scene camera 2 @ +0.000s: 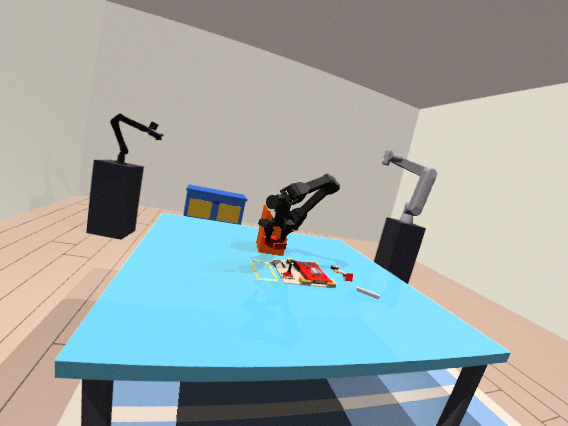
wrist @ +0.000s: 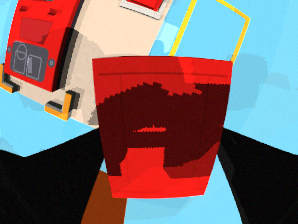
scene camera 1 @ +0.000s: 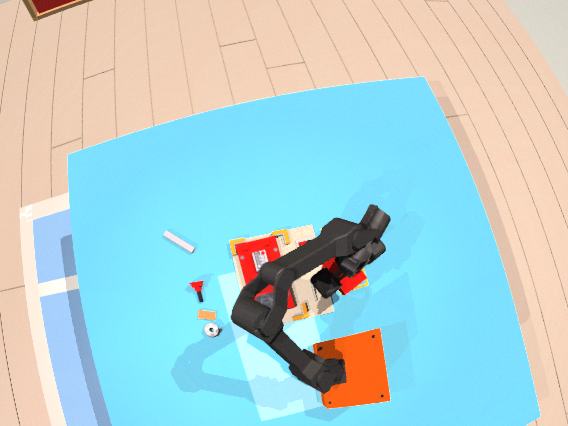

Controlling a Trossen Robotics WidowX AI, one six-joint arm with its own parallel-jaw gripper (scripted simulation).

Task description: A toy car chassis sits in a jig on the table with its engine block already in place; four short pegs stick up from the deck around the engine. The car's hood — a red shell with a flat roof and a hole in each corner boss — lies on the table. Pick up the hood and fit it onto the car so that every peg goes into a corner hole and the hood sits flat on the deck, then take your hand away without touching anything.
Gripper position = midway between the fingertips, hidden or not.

My gripper (scene camera 1: 343, 272) carries a red hood (wrist: 160, 117).
My gripper is seen too in the wrist view (wrist: 161, 134).
